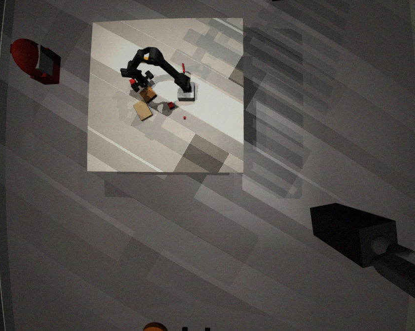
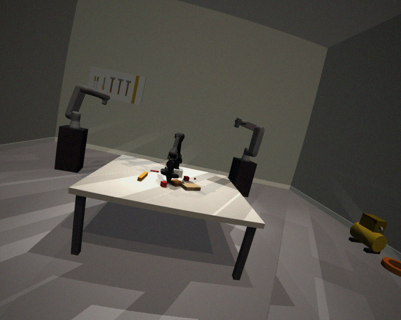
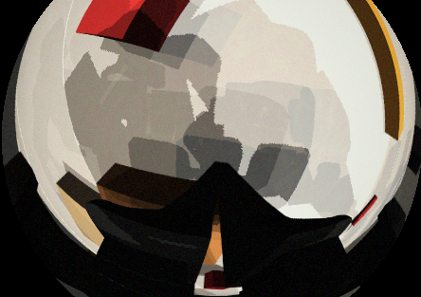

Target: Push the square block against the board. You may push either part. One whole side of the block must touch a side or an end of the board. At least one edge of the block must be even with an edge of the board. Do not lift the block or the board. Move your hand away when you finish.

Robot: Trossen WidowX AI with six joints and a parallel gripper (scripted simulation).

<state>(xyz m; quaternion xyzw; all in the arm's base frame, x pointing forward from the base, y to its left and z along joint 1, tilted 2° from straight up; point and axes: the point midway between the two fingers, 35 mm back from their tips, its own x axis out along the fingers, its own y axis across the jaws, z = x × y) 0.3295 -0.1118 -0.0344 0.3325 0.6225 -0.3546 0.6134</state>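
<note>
Now: the orange square block 1 cm behind my gripper tip, 7 cm to the left of it and 1 cm above it. Also, from my gripper tip: tan board 5 cm ahead, 19 cm to the left, 1 cm above; orange bar 5 cm behind, 21 cm to the right, 1 cm above; thin red bar 32 cm behind, 9 cm to the right.
</note>
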